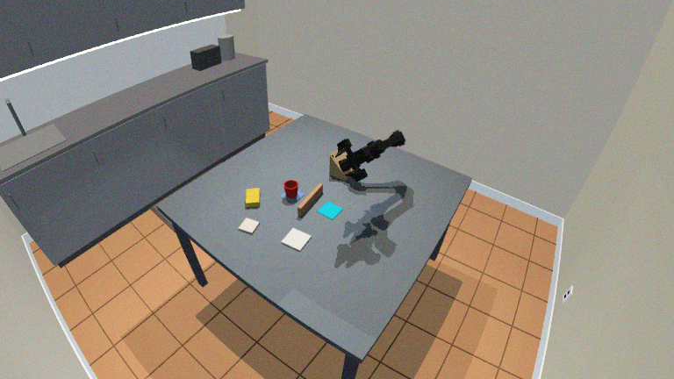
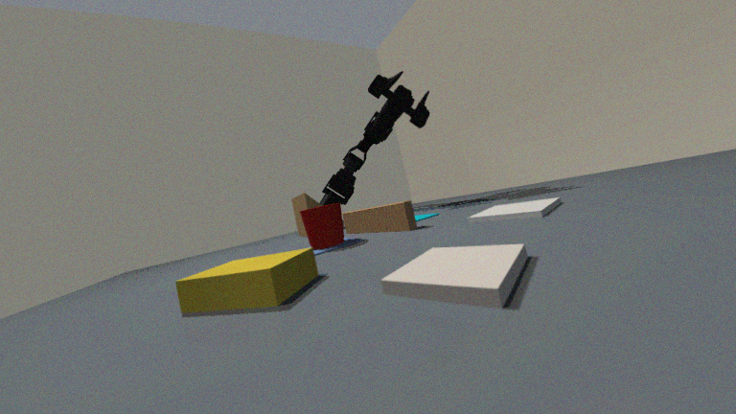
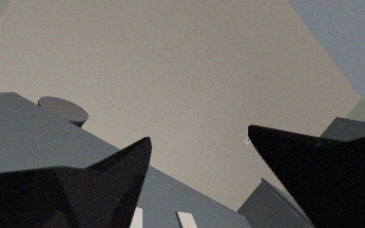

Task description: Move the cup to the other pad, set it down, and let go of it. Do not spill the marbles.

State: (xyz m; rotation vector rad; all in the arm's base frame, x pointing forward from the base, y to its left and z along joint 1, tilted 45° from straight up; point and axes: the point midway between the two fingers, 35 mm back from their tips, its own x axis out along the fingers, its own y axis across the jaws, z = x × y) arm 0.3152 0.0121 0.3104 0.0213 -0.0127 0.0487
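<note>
The red cup lies 2 cm ahead of my gripper tip, 30 cm to the right of it and 30 cm below it. The rest, counted from my gripper tip: wooden bar (1 cm behind, 19 cm to the right, 32 cm below); then teal pad (4 cm behind, 8 cm to the right, 34 cm below); then light blue pad (2 cm ahead, 30 cm to the right, 34 cm below).
</note>
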